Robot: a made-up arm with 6 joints.
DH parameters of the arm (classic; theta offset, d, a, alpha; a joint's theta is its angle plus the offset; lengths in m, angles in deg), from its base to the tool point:
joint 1: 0 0.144 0 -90
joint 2: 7.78 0 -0.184 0
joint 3: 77.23 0 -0.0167 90
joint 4: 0 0.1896 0 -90
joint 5: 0 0 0.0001 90
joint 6: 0 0.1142 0 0
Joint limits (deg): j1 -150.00..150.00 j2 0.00..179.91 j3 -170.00..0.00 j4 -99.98..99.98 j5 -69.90..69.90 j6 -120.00..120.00
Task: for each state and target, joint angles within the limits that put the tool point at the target. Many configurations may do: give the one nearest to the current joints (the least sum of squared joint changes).
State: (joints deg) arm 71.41 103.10 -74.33 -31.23 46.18 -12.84
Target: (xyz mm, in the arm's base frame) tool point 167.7 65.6 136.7
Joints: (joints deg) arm 42.17 89.42 -48.74 -36.60 69.90 -12.84
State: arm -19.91 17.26 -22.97 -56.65 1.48 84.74
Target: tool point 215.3 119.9 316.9
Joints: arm 23.25 64.36 -52.61 -56.67 -15.35 84.74
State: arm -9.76 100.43 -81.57 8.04 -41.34 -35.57
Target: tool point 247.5 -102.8 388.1
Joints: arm -18.83 78.85 -65.81 11.97 -47.36 -35.57
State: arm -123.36 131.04 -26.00 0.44 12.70 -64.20
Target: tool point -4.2 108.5 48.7
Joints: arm -89.11 177.86 -8.68 -6.59 11.05 -64.20
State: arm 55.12 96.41 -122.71 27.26 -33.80 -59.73
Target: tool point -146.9 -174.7 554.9
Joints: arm 42.39 53.65 -148.77 21.61 -45.50 -59.73
